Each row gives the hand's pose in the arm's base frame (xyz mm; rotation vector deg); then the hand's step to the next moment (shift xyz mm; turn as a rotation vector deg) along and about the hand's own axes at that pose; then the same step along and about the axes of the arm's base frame.
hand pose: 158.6 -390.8 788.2 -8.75 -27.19 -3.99
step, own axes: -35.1 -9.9 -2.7 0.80 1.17 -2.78
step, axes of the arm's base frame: -30.9 -9.1 -17.2 2.08 0.68 -2.23
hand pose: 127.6 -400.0 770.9 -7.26 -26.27 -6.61
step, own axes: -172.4 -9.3 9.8 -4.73 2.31 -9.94
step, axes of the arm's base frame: -159.1 6.5 -67.6 0.42 1.20 -11.18
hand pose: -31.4 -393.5 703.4 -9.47 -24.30 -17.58
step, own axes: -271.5 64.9 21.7 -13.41 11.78 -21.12
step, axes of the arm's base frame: -222.3 135.7 -102.7 0.21 9.88 -25.83
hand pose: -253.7 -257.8 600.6 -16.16 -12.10 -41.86
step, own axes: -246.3 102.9 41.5 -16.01 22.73 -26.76
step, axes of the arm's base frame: -112.6 240.4 -49.9 6.30 17.44 -33.84
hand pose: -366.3 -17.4 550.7 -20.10 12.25 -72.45
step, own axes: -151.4 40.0 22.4 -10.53 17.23 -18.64
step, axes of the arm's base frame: -0.8 158.2 0.6 5.81 11.91 -24.07
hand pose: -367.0 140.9 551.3 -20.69 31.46 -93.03
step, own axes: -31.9 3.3 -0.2 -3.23 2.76 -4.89
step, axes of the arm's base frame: 6.8 31.3 0.7 0.11 3.70 -5.32
